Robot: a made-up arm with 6 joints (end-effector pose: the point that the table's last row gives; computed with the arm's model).
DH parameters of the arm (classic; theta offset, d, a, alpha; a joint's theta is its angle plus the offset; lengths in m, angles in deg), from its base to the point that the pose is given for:
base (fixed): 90 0.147 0 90
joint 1: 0 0.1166 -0.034 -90
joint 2: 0 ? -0.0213 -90
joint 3: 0 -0.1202 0.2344 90
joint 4: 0 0.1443 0.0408 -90
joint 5: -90 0.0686 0.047 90
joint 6: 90 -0.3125 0.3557 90
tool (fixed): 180 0.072 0 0
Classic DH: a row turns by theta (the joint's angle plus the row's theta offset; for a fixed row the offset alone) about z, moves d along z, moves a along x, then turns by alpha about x.
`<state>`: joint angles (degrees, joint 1 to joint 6).
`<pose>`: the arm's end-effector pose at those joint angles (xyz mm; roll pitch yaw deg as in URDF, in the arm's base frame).
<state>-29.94 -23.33 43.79 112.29 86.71 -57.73</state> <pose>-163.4 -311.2 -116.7 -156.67 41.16 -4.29</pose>
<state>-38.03 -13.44 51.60 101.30 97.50 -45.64</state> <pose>-105.5 -440.8 -37.5 -177.76 47.23 -1.36</pose>
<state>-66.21 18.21 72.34 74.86 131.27 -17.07</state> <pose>224.6 -394.7 303.1 55.50 56.06 -57.52</pose>
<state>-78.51 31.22 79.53 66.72 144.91 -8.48</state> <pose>290.6 -241.1 296.6 13.80 39.63 -70.51</pose>
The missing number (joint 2, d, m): -0.3597
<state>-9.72 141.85 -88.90 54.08 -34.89 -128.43</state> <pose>361.8 507.9 196.4 28.78 5.08 -79.70</pose>
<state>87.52 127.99 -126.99 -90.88 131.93 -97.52</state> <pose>-148.2 6.3 212.7 -117.32 12.32 16.41</pose>
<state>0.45 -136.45 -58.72 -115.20 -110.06 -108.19</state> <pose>241.2 262.8 214.8 141.65 -4.74 -155.70</pose>
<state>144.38 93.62 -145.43 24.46 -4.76 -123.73</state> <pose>896.8 94.1 574.2 -101.77 54.14 167.96</pose>
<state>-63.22 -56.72 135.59 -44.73 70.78 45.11</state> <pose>-393.3 -589.4 69.0 100.26 -34.74 -33.82</pose>
